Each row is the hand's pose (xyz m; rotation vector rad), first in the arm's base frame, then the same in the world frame.
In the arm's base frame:
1: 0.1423 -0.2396 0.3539 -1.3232 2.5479 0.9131
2: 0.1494 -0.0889 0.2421 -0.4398 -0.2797 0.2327
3: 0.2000 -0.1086 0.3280 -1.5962 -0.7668 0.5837
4: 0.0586 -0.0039 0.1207 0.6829 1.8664 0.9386
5: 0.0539 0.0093 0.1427 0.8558 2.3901 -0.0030
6: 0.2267 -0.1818 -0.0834 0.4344 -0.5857 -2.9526
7: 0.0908 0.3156 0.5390 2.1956 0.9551 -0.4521
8: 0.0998 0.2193 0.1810 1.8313 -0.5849 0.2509
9: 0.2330 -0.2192 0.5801 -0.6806 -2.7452 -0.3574
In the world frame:
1: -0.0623 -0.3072 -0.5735 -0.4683 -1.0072 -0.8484
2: -0.1679 -0.1538 -0.5496 -0.2932 2.1340 0.3317
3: -0.1401 -0.2009 -0.6353 -0.3525 1.3401 1.6887
4: -0.2022 -0.0274 -0.4353 -1.2059 -1.7548 0.6757
5: -0.1855 -0.0166 -0.4521 -0.4347 -1.2582 1.0172
6: -0.4363 -0.2215 -0.3401 -2.5711 -0.5096 -1.3860
7: 0.0214 0.2020 -0.8542 -0.4438 -0.9288 2.7125
8: -0.2216 0.1585 -0.5775 0.6515 0.8031 -1.6832
9: 0.0300 -0.3497 -0.7959 -0.7120 -0.4222 0.5796

